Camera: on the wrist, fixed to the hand. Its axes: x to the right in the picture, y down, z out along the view.
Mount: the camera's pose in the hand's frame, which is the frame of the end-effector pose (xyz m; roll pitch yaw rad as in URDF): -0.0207 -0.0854 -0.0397 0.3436 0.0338 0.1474
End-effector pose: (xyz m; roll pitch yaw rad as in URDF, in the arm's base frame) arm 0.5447 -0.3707 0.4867 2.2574 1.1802 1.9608
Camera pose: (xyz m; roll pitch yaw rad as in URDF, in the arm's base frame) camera 0.4836 -0.4452 0.4903 2.4793 1.0407 1.8281
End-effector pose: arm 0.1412 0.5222 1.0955 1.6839 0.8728 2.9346
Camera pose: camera 0.2044 0.4588 1.0597 2.0413 0.7224 2.9573
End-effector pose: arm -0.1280 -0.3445 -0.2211 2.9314 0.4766 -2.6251
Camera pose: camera -0.0751 -0.4200 -0.1929 -3.0747 0.4082 -2.7744
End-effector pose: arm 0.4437 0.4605 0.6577 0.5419 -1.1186 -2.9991
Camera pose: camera 0.3757 0.5040 0.6050 0.5640 -1.1425 -2.6472
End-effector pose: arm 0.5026 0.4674 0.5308 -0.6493 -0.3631 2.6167
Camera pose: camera 0.5716 0.5338 0.5422 -0.3381 -0.2455 2.7163
